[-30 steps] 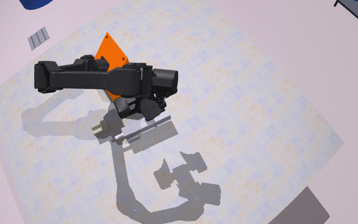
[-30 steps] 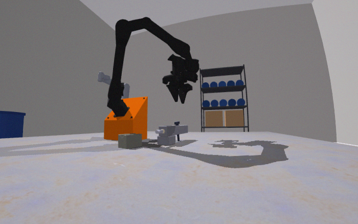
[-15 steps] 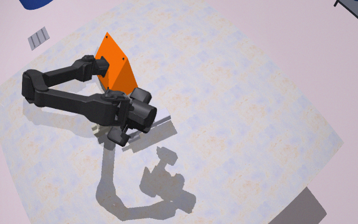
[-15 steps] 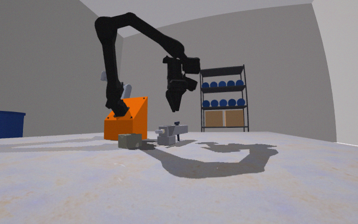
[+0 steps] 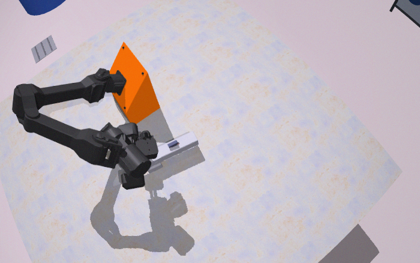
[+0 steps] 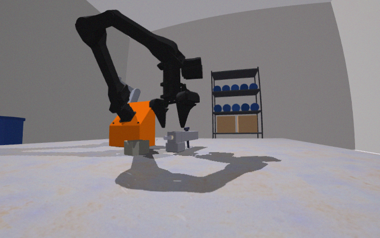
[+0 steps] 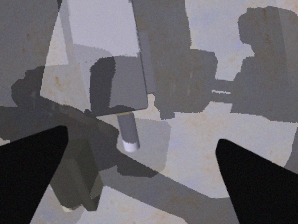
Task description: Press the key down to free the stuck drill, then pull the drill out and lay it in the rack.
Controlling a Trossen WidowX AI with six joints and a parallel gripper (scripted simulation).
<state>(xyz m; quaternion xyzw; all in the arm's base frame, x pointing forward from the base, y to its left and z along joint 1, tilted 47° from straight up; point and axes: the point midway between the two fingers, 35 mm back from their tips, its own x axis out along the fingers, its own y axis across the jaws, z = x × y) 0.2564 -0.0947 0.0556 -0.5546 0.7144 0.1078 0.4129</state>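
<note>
My gripper tip is 4 cm to the right of the cream collar and 3 cm above it. From my gripper tip the other things lie so: dark blue key (2 cm ahead, 13 cm to the left, 3 cm below); grey rack block (10 cm behind, 4 cm to the right, 6 cm below).
</note>
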